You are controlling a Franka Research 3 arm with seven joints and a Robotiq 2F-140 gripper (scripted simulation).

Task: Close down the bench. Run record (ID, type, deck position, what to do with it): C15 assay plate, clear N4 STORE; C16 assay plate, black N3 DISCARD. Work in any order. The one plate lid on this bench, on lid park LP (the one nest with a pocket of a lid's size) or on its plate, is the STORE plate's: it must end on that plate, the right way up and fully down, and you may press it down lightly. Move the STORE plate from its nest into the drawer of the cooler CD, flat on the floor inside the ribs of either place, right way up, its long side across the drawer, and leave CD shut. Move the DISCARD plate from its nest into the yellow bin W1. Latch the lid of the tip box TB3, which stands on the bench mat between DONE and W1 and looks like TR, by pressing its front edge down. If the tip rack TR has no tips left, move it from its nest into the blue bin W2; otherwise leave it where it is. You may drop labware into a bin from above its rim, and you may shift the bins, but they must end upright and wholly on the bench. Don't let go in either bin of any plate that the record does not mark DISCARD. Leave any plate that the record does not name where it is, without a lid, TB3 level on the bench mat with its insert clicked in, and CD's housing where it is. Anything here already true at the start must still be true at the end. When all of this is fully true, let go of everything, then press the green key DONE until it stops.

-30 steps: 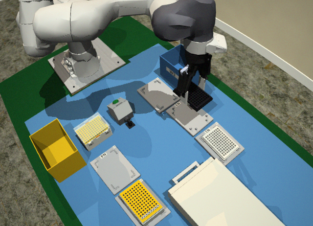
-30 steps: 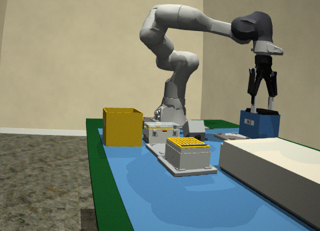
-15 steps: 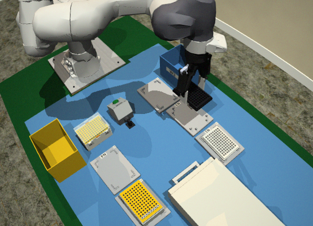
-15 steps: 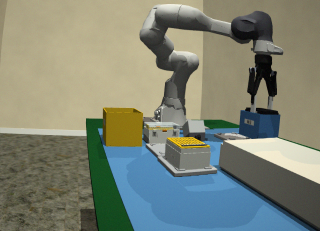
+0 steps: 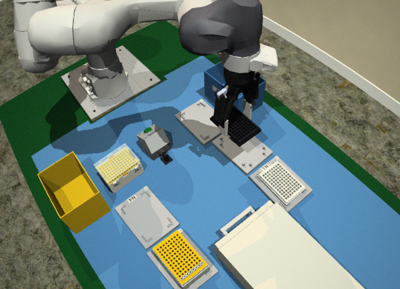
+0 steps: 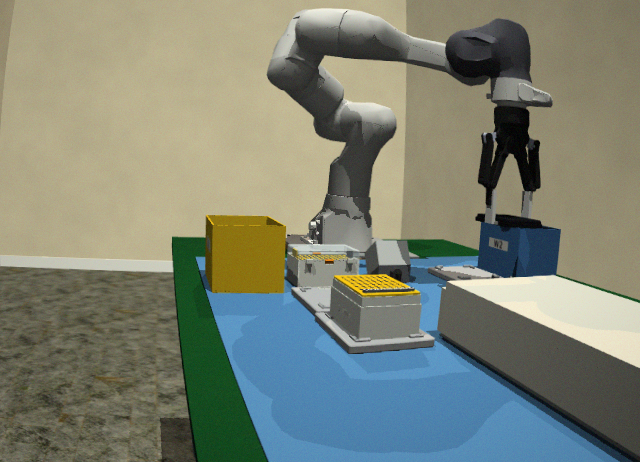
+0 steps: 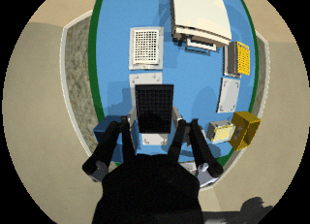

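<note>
My hand is 250 mm past the yellow bin W1, 440 mm to the left of it and 130 mm above it. The rest, counted from my hand: nest N3 (20 mm ahead, 30 mm to the left, 160 mm below); then black plate (20 mm below); then lid park (160 mm behind, 40 mm to the left, 160 mm below).
</note>
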